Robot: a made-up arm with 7 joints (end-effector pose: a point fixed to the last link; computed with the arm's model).
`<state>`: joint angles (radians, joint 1 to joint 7).
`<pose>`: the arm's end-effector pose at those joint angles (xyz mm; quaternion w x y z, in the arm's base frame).
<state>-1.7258 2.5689 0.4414 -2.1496 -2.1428 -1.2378 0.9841</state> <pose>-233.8 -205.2 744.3 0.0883 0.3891 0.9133 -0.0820</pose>
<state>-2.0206 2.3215 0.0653 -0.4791 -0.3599 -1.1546 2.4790</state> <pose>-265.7 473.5 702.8 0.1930 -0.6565 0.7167 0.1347</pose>
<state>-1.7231 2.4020 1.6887 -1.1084 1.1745 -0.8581 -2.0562</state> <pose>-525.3 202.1 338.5 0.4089 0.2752 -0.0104 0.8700</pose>
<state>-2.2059 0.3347 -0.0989 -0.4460 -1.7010 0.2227 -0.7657</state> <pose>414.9 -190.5 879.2 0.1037 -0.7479 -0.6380 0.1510</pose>
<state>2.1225 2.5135 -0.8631 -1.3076 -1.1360 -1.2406 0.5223</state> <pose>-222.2 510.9 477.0 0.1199 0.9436 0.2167 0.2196</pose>
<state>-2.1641 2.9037 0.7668 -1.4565 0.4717 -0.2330 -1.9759</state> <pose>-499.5 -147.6 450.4 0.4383 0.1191 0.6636 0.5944</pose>
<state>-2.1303 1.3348 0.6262 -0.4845 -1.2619 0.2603 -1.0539</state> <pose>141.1 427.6 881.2 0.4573 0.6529 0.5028 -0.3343</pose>
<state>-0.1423 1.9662 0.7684 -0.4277 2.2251 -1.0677 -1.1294</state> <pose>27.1 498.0 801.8 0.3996 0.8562 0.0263 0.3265</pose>
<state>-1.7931 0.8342 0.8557 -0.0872 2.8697 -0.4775 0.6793</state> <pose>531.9 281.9 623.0 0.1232 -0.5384 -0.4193 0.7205</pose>
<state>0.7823 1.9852 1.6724 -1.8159 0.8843 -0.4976 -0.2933</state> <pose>249.5 -67.4 801.8 0.3790 -0.8513 0.1935 0.3067</pose>
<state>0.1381 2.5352 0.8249 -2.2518 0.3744 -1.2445 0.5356</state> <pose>245.6 -244.7 475.2 0.7973 -0.0938 0.3061 0.5117</pose>
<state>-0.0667 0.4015 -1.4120 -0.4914 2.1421 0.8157 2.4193</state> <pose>76.3 67.5 -191.2 0.7889 -0.0870 0.2709 0.5447</pose>
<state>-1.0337 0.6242 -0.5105 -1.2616 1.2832 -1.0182 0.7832</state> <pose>496.9 -127.3 528.6 0.0802 0.1719 -0.9802 -0.0576</pose>
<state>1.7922 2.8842 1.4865 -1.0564 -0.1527 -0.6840 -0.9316</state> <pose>510.2 -27.7 253.3 0.7852 -0.4825 -0.1264 0.3669</pose>
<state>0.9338 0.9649 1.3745 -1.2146 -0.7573 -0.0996 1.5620</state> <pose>-33.0 578.2 490.8 0.5584 0.7415 0.0564 -0.3677</pose>
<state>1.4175 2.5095 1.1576 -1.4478 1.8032 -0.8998 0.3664</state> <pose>487.8 -8.3 378.8 0.1864 0.4276 -0.6951 -0.5471</pose>
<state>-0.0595 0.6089 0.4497 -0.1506 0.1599 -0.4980 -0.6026</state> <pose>75.7 379.9 -68.8 0.4926 0.4073 0.1825 -0.7471</pose>
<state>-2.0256 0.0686 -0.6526 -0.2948 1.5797 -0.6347 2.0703</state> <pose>453.4 -318.6 710.3 0.1776 -0.5365 -0.8222 0.0674</pose>
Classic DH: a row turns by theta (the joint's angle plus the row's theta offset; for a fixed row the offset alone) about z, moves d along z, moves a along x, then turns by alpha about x. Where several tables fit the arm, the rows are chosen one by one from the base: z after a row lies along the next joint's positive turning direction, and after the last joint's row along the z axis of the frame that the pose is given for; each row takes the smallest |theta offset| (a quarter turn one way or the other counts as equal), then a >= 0, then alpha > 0; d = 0 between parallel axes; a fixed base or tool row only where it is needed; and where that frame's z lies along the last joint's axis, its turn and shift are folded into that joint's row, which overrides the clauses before.
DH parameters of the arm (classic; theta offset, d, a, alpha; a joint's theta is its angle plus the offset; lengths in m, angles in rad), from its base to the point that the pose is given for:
base (fixed): 0 0.4412 -0.021 -1.2217
joint 1: 1.5708 0 0.0204 1.5708
joint 2: 1.2217 -0.017 0.013 -1.5708
joint 3: -1.5708 -0.187 0.027 -1.5708
joint 4: 0 -0.001 -0.049 1.5708
joint 5: 0 -0.428 0.024 -1.5708
joint 6: 0 -0.031 0.006 1.5708
joint 7: -0.8233 0.0233 -0.0047 -0.2062
tool (fixed): -1.0267 -0.032 0 0

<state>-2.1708 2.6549 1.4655 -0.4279 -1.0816 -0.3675 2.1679</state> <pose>-462.3 407.8 332.5 0.3478 -0.5558 0.4671 -0.5932</pose>
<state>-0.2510 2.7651 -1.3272 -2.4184 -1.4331 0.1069 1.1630</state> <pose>100.5 305.7 229.4 0.3515 -0.1216 -0.3161 0.8728</pose>
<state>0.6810 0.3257 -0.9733 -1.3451 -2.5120 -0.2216 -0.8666</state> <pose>-81.2 -179.2 -92.1 0.9120 -0.3512 -0.0768 0.1974</pose>
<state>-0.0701 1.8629 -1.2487 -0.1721 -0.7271 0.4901 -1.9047</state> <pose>-46.0 623.5 548.9 0.4779 0.7882 -0.3869 -0.0264</pose>
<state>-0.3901 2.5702 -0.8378 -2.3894 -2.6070 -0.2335 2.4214</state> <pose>319.9 164.6 333.2 0.4199 -0.2638 -0.3832 0.7792</pose>
